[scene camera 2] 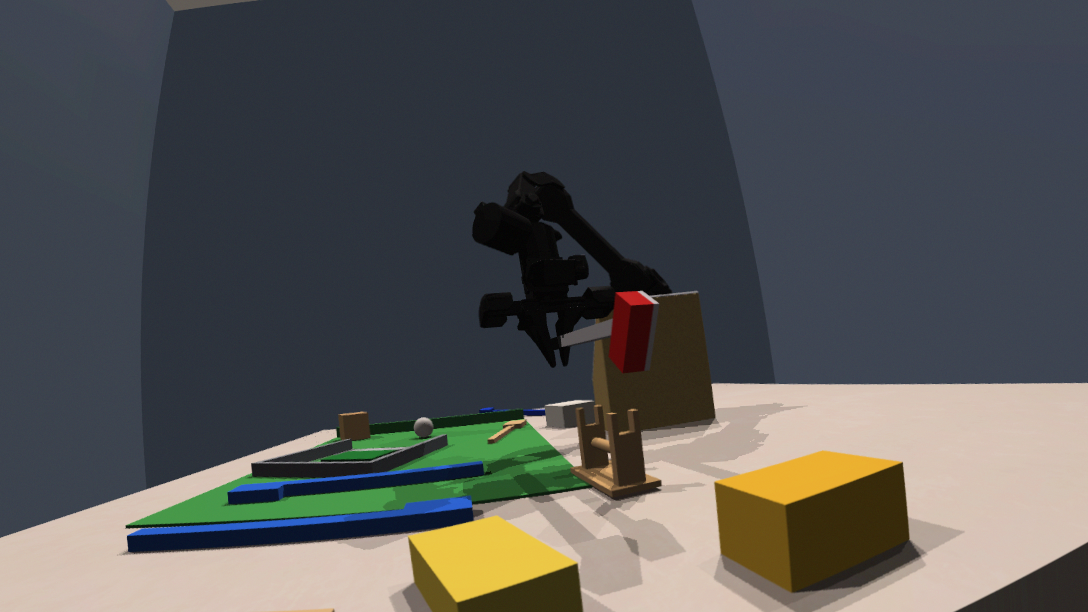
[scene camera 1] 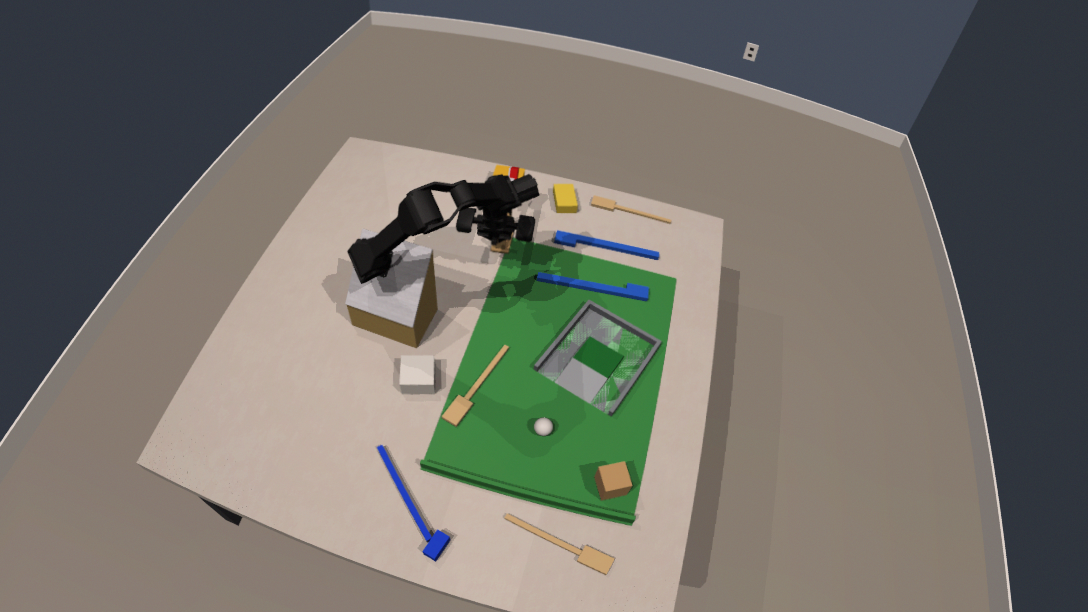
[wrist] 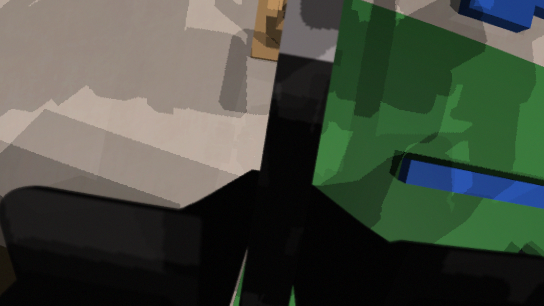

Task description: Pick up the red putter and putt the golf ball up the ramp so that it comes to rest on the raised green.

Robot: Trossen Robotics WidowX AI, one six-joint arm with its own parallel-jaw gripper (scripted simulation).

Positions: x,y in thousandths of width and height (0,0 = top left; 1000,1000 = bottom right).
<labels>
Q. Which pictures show the gripper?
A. Scene camera 2, scene camera 1 and the wrist view: all of them.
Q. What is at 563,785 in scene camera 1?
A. A cube.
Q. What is the gripper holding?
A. A red putter.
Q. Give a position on a wooden stand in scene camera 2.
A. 575,774
</labels>
